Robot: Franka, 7 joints.
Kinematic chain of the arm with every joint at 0, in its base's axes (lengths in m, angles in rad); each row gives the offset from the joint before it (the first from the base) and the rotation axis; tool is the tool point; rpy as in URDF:
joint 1: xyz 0 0 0.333 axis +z
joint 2: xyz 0 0 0 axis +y
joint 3: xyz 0 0 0.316 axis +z
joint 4: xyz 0.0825 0 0 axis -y
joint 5: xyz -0.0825 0 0.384 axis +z
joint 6: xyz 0 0 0 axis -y
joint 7: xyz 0.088 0 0 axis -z
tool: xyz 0 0 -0.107 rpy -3.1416 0 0
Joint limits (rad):
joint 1: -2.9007..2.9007
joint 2: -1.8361..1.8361
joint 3: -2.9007..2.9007
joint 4: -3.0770..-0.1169
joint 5: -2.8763..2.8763
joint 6: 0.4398..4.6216
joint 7: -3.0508..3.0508
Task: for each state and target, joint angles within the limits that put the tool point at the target. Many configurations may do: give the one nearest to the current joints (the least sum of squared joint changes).
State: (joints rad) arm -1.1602 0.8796 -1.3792 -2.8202 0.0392 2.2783 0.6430
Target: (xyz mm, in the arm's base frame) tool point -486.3 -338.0 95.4
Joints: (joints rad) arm -1.4749 1.2819 -1.0290 -1.9540 0.0302 2.5529 0.6430
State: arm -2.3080 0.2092 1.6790 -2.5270 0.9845 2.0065 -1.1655
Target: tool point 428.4 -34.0 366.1
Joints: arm -2.1739 0.3979 1.9371 -2.4800 1.0056 1.8772 -1.1655
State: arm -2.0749 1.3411 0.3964 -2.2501 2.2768 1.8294 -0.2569
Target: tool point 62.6 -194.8 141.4
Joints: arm -2.5626 0.7360 0.3564 -3.0770 1.8381 1.2216 -0.2569
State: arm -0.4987 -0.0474 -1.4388 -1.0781 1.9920 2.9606 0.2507
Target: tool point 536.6 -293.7 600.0
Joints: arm 0.2780 0.1375 -0.7097 -1.6299 2.1504 3.0884 0.2507
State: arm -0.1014 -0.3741 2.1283 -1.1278 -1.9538 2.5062 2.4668
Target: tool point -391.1 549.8 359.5
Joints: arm -0.1674 -0.6047 2.2071 -1.7549 -1.9804 2.6135 2.4668
